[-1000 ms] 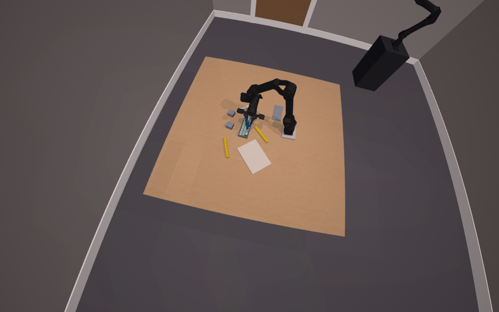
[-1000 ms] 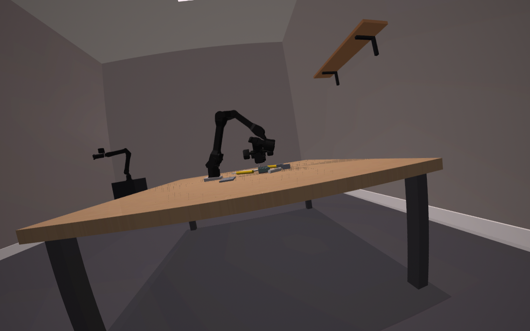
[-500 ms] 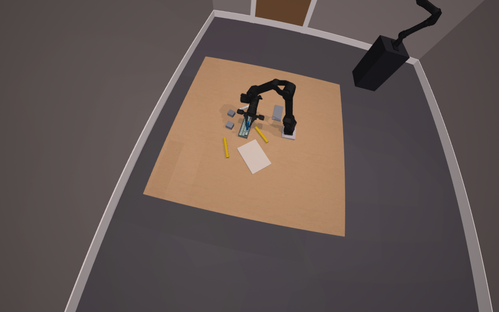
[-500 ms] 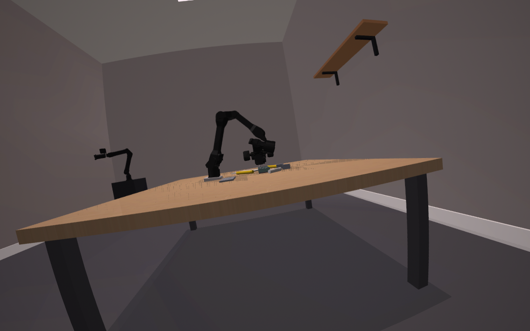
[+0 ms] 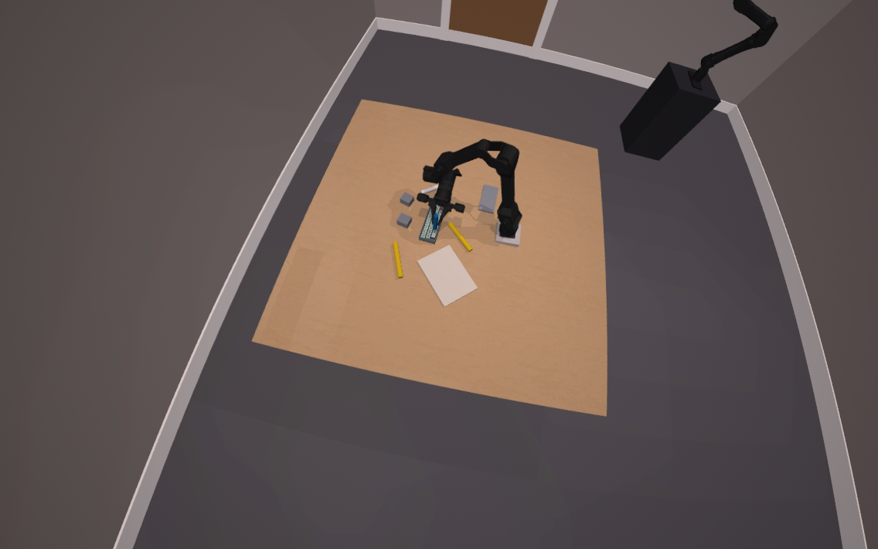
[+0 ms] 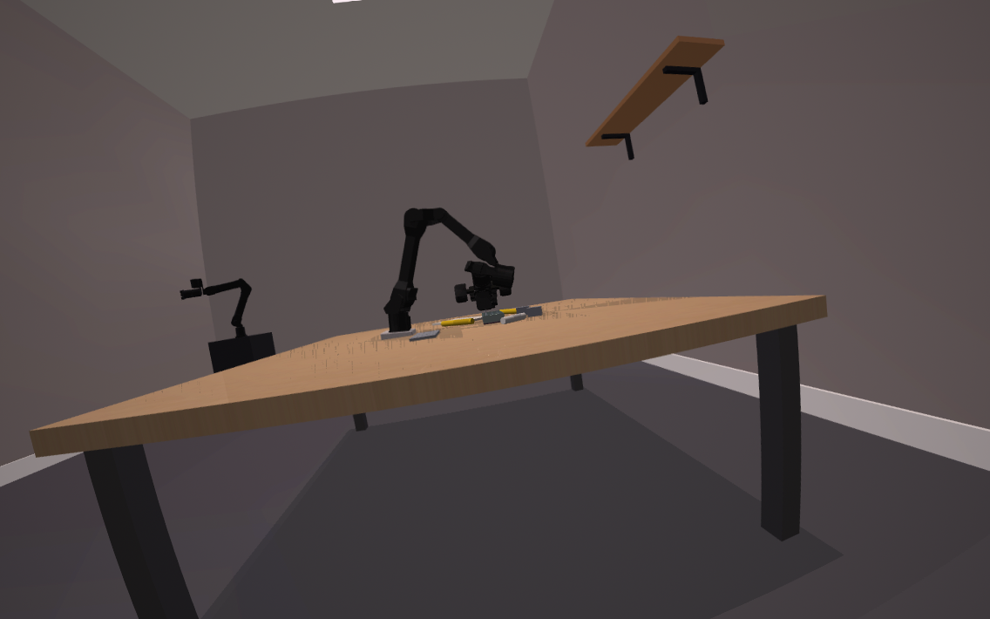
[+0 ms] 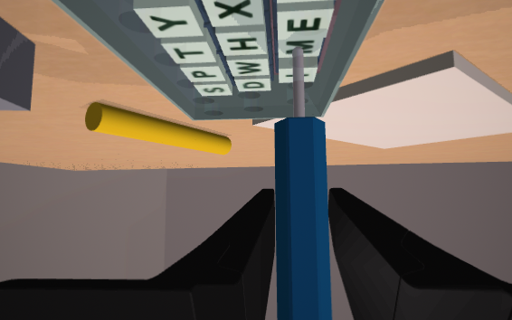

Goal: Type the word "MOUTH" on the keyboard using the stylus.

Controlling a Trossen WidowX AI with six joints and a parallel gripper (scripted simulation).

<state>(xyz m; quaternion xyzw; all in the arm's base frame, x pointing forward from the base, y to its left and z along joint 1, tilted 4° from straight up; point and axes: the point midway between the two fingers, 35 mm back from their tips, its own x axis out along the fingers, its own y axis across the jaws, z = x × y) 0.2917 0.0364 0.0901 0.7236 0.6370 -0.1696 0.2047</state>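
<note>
Right now my gripper tip is 50 mm short of the white cylinder, 210 mm to the left of it and 60 mm above it. From my gripper tip the other things lie so: grey block 130 mm ahead, 30 mm to the right, 50 mm below; then yellow pencil 110 mm behind, 60 mm below; then blue stylus 10 mm below.
</note>
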